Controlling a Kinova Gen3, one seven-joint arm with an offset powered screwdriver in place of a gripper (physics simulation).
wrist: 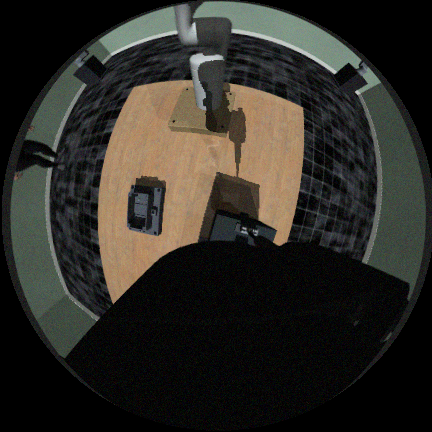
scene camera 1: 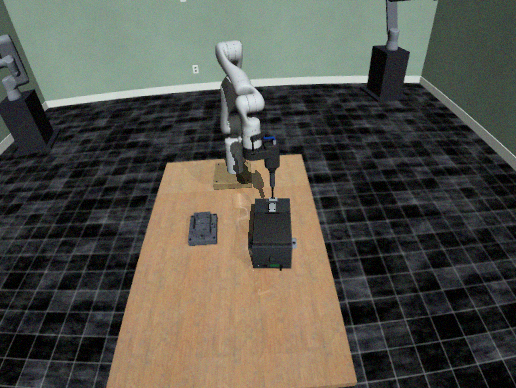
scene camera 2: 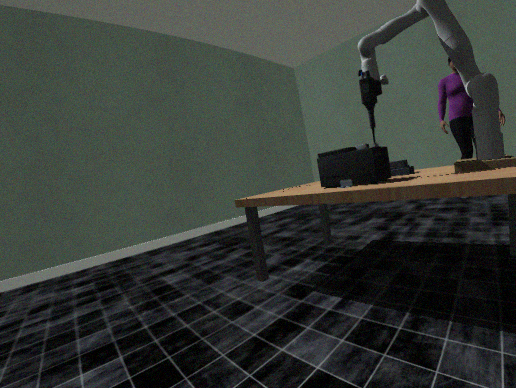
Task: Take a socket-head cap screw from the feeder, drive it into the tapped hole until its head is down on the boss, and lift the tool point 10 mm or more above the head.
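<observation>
The black box-shaped screw feeder (scene camera 1: 271, 230) (scene camera 2: 352, 167) (wrist: 222, 227) stands on the table, with a silver pickup part (scene camera 1: 272, 206) on top at its end nearest the arm's base. My screwdriver (scene camera 1: 272, 196) (scene camera 2: 374, 144) points straight down, its thin tip at or very slightly above the feeder's top, beside the silver part. Whether a screw is on the tip is too small to tell. The dark grey fixture with the raised boss (scene camera 1: 203, 229) (scene camera 2: 401, 169) (wrist: 157, 215) lies apart from the feeder, to its left in scene camera 1. The tapped hole cannot be made out.
The arm's tan base plate (scene camera 1: 220, 181) (wrist: 182, 120) is at the table's far end. A small light part (scene camera 1: 294, 243) (scene camera 2: 346, 183) sticks out at the feeder's side. A person in purple (scene camera 2: 456, 97) stands behind the table. Dark pedestals (scene camera 1: 387, 72) (wrist: 89, 70) with other arms stand on the floor.
</observation>
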